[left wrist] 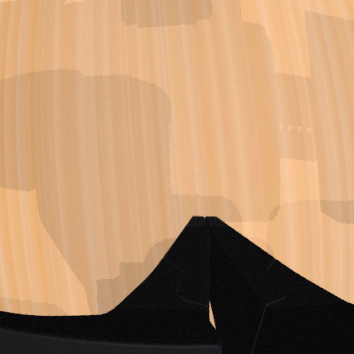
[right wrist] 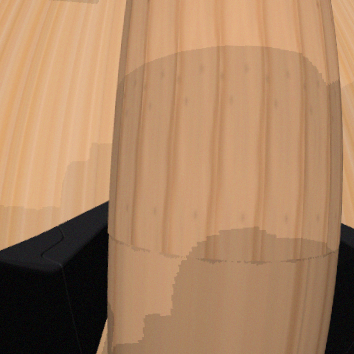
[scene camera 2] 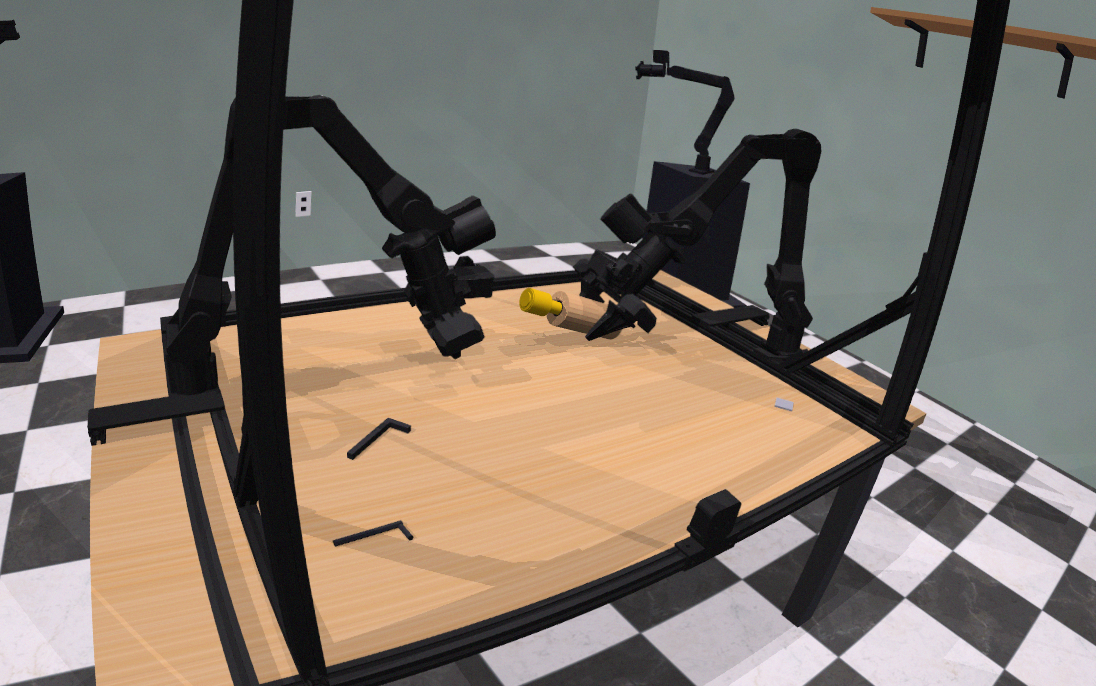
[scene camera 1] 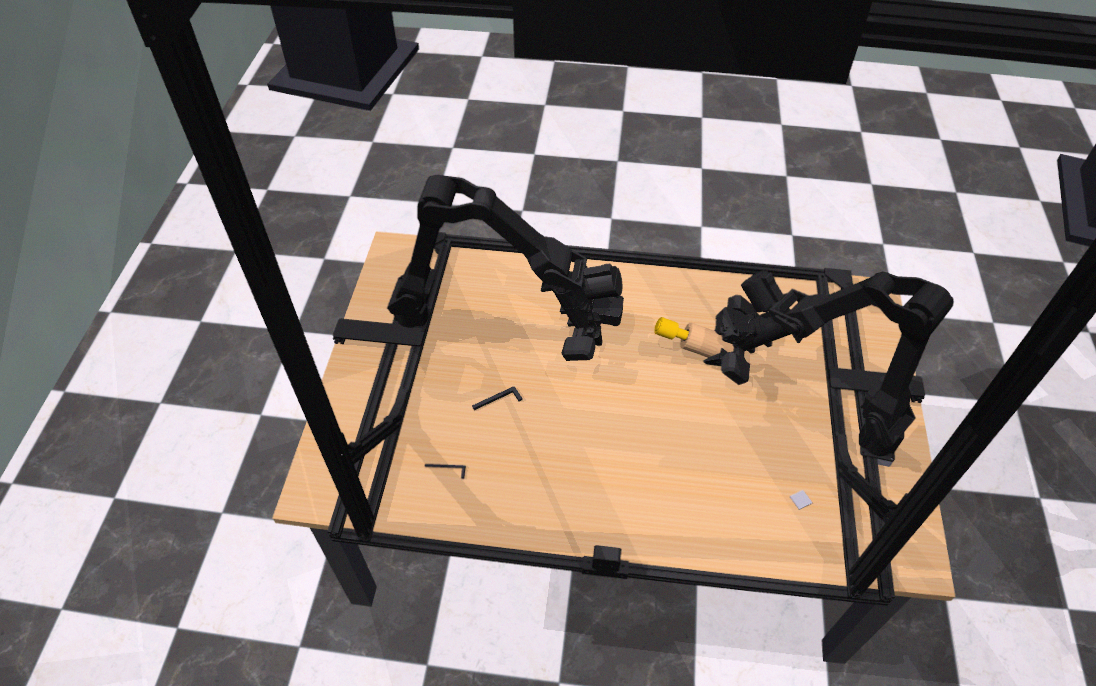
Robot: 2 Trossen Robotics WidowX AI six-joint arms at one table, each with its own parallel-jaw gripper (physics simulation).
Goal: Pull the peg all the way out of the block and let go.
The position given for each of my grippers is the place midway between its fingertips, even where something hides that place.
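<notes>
My left gripper (scene camera 2: 456,357), visible again (left wrist: 202,227) and (scene camera 1: 599,344). My right gripper (scene camera 2: 577,331), visible again (right wrist: 207,211) and (scene camera 1: 705,351). Wooden block (scene camera 2: 580,314), visible again (right wrist: 223,214) and (scene camera 1: 703,341). Yellow peg (scene camera 2: 533,301). Wooden block out of frame in the left wrist view. Yellow peg out of frame in the left wrist view.
</notes>
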